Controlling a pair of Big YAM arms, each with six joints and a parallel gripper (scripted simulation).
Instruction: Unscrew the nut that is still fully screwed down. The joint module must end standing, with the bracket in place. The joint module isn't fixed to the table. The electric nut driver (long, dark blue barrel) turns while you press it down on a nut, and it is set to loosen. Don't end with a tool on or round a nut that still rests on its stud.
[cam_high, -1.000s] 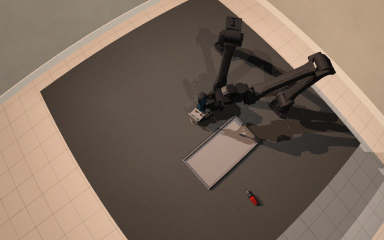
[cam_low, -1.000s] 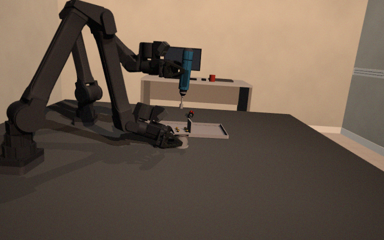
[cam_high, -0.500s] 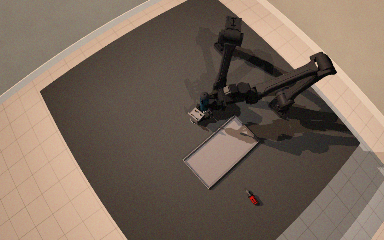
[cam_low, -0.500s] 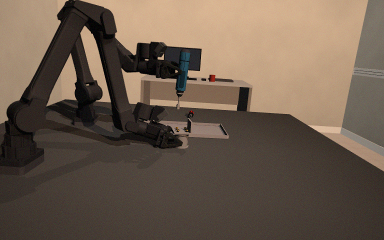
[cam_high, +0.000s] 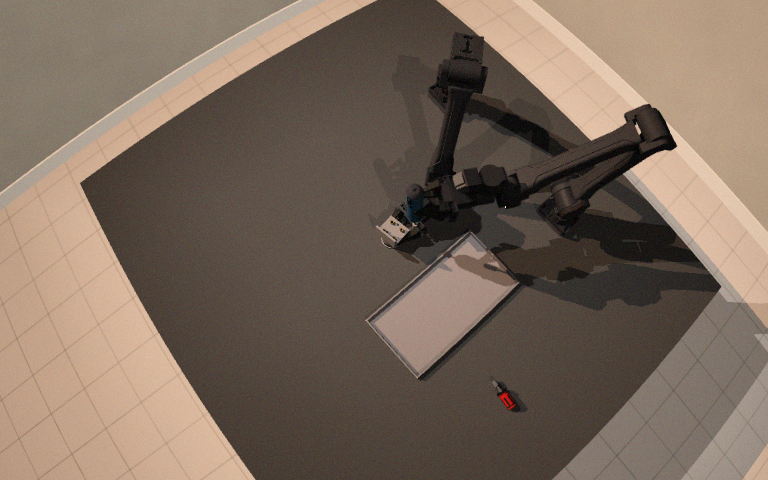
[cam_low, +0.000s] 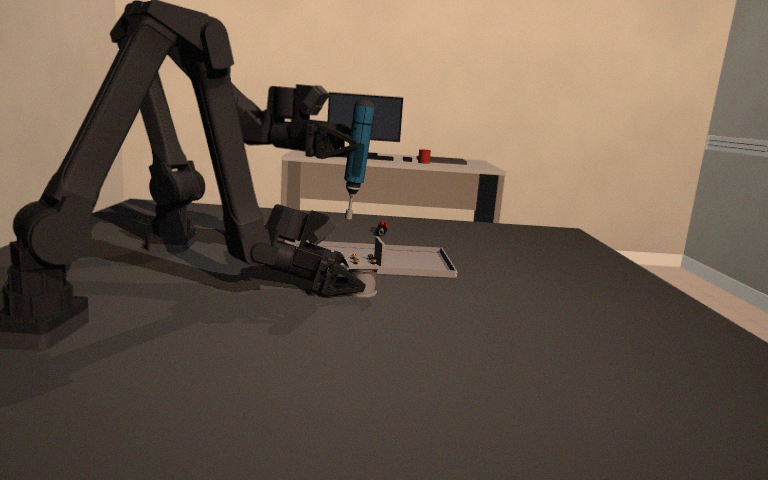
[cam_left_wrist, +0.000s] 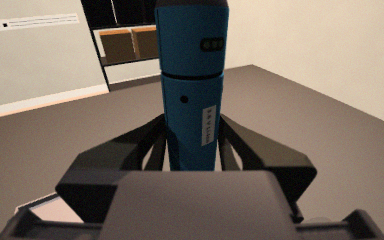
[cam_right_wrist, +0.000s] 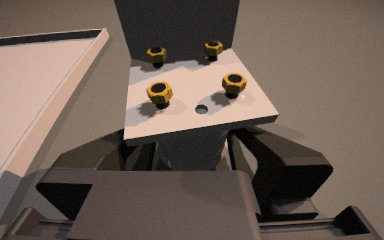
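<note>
Now: right hand 10 mm below the joint module. The rest, counted from my right hand: nut 20 mm ahead, 20 mm to the left, 50 mm above; grey bracket 50 mm above; tip 30 mm behind, 50 mm to the left, 140 mm above.
</note>
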